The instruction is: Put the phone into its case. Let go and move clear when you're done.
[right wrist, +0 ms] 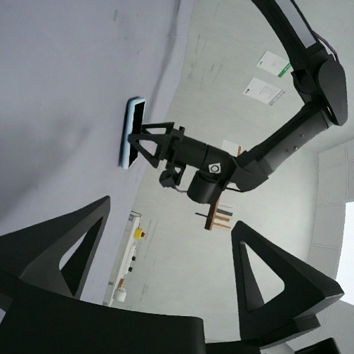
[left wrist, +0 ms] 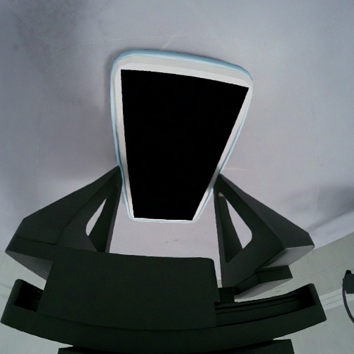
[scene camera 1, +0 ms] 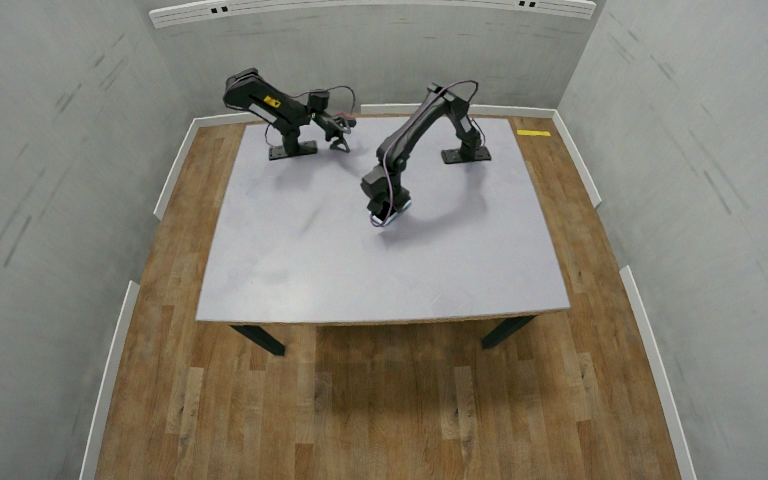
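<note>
The phone (left wrist: 175, 135) (right wrist: 139, 112), with a black screen and a white border, sits screen up inside its light blue case (left wrist: 165, 53) (right wrist: 126, 145). The case rim shows all around it in the left wrist view. My left gripper (scene camera 1: 389, 214) (left wrist: 169, 175) (right wrist: 134, 131) is shut on the case's two long sides near one end. The phone and case are flat, at or very near the table surface; any gap beneath them is too small to tell. In scene camera 1 the arm hides most of them. My right gripper (scene camera 1: 339, 148) (right wrist: 175, 216) is open and empty, apart from them.
The white table (scene camera 1: 271, 254) lies under both arms, with its front edge toward the bottom of scene camera 1. The right arm is folded near its base at the back left. The left arm reaches from the back right over the middle of the table.
</note>
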